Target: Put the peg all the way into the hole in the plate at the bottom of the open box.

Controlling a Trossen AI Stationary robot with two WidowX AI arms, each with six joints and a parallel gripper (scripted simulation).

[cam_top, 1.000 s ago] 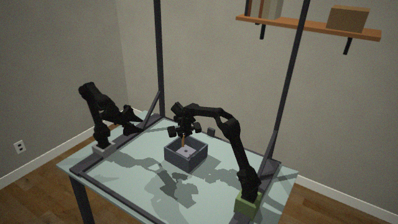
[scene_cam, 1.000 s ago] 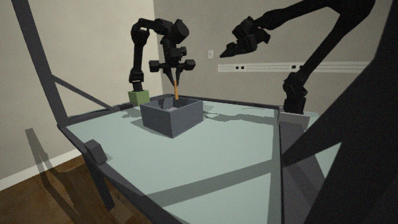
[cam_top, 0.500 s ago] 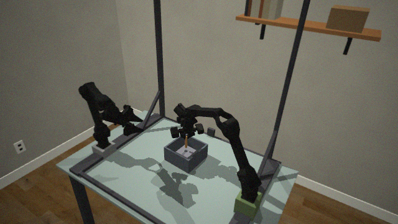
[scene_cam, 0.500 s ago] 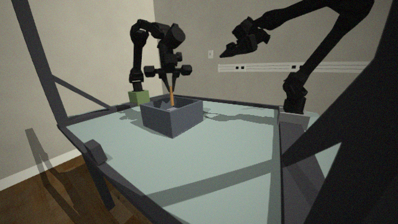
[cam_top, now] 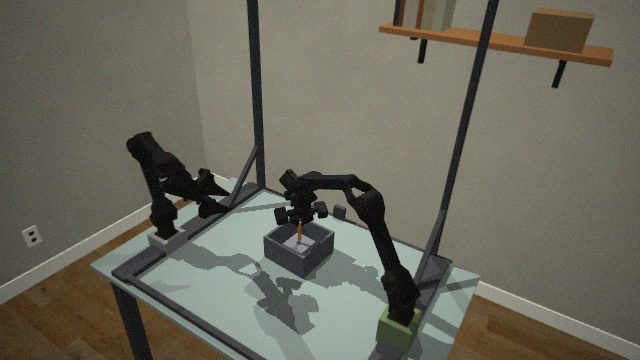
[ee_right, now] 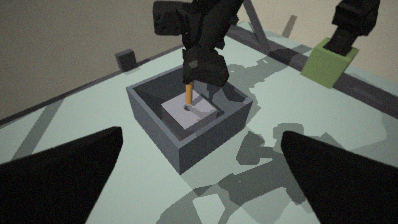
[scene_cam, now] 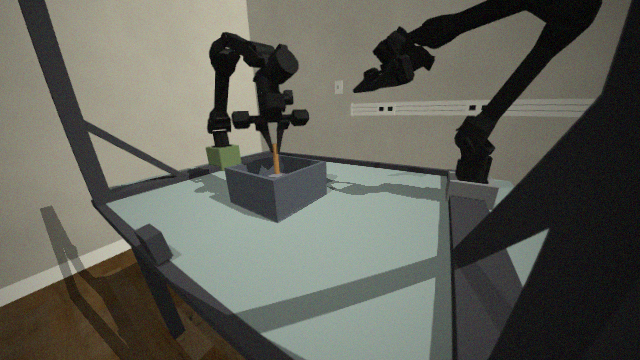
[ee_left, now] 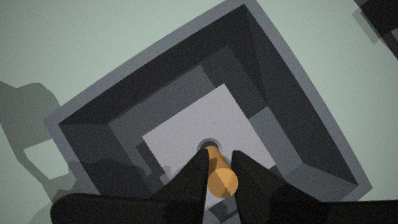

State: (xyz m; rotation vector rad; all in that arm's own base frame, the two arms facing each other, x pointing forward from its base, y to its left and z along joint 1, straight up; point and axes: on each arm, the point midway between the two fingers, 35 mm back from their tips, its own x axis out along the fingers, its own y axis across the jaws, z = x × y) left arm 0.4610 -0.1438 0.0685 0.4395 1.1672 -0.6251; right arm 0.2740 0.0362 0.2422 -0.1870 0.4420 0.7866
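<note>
Now: the orange peg 50 mm below my left hand. Round my left hand: grey box 140 mm below; pale plate 120 mm below.
</note>
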